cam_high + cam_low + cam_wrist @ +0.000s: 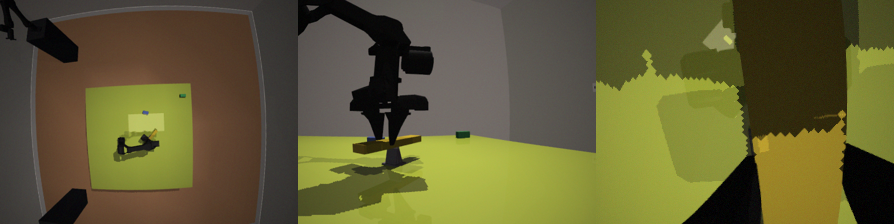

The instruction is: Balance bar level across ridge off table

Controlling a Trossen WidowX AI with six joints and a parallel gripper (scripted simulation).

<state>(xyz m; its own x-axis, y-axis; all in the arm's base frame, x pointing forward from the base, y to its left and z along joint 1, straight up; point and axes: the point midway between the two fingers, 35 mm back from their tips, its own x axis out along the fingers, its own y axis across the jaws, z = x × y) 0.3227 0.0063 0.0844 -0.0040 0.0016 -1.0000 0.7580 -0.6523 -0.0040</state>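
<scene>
My gripper tip is now 20 mm to the right of the yellow bar and 20 mm short of it. Also, from my gripper tip: blue block 310 mm to the left, 30 mm below, 30 mm behind; then green block 490 mm to the left, 420 mm ahead, 30 mm below.
</scene>
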